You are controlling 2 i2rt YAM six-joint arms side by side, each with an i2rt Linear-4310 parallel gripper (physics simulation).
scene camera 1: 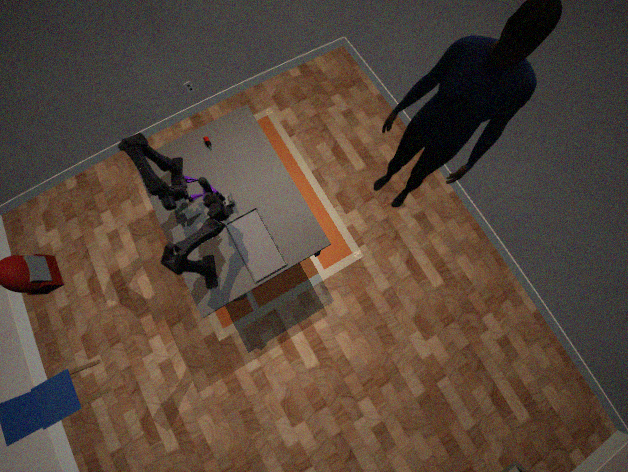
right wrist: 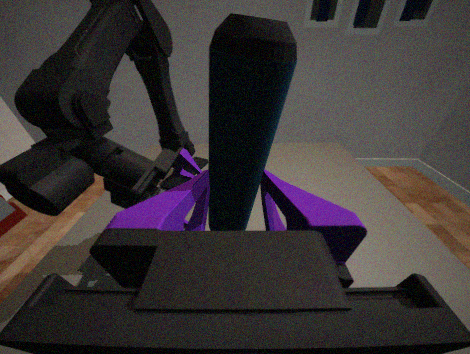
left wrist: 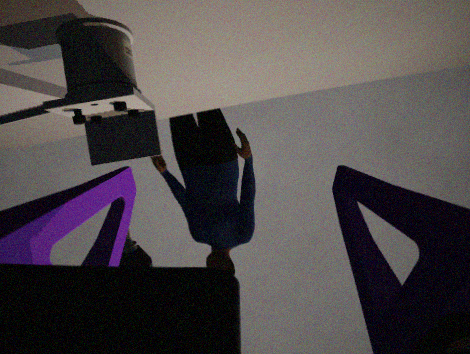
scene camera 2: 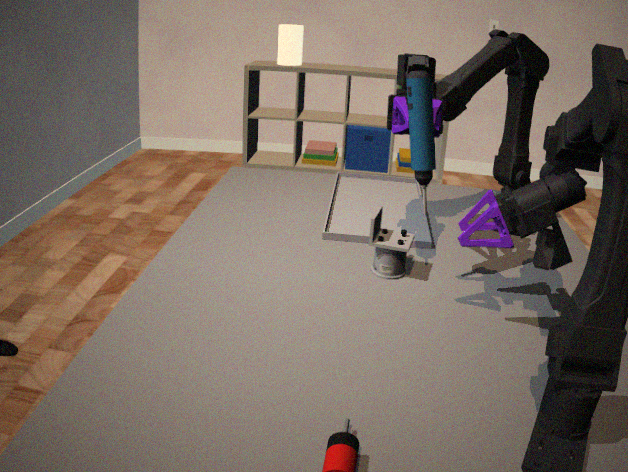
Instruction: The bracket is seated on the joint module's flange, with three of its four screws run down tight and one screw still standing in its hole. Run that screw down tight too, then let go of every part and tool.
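Seen in the pictures: left gripper, fingertip midpoint: (scene camera 1: 200, 187) (left wrist: 234, 177) (scene camera 2: 459, 234); right gripper, fingertip midpoint: (scene camera 1: 207, 187) (right wrist: 235, 176) (scene camera 2: 421, 125); left arm's base at its link origin: (scene camera 1: 177, 171) (scene camera 2: 561, 427); right arm's base at its link origin: (scene camera 1: 210, 271).
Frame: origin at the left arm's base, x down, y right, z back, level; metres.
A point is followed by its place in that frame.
Note:
The joint module (scene camera 2: 388, 264) {x -0.028, y 0.249, z -0.356 m} (left wrist: 97, 57) {x -0.031, y 0.273, z -0.336 m} stands upright on the table, the bracket (scene camera 2: 376, 225) {x -0.089, y 0.260, z -0.391 m} (left wrist: 123, 137) {x -0.088, y 0.269, z -0.393 m} on top. Four black screw heads show on its plate; one screw (left wrist: 79, 116) {x -0.072, y 0.295, z -0.347 m} stands out further than the others in the left wrist view. My right gripper (scene camera 2: 416, 116) {x -0.274, y 0.278, z -0.336 m} (right wrist: 235, 176) {x -0.274, y 0.278, z -0.336 m} is shut on the teal screwdriver (scene camera 2: 421, 131) {x -0.269, y 0.256, z -0.327 m} (right wrist: 247, 110) {x -0.330, y 0.298, z -0.353 m}, held nearly upright with its bit pointing down. The bit's tip (scene camera 2: 433, 245) is beside the plate in scene camera 2, to the right, apart from the screws. My left gripper (scene camera 2: 460, 234) {x -0.134, y 0.205, z -0.229 m} (left wrist: 234, 177) {x -0.134, y 0.205, z -0.229 m} is open and empty, right of the module in scene camera 2.
A red screwdriver (scene camera 1: 206, 140) {x -0.031, y -0.192, z -0.218 m} (scene camera 2: 340, 456) {x -0.034, y -0.203, z -0.215 m} lies on the table, at the near edge of scene camera 2. A shallow tray (scene camera 2: 350, 237) {x -0.010, y 0.350, z -0.480 m} (scene camera 1: 272, 274) {x -0.015, y 0.753, z -0.606 m} lies behind the module. A shelf unit (scene camera 2: 324, 68) stands beyond the table. A person (scene camera 1: 456, 101) (left wrist: 215, 200) stands beyond the table's edge.

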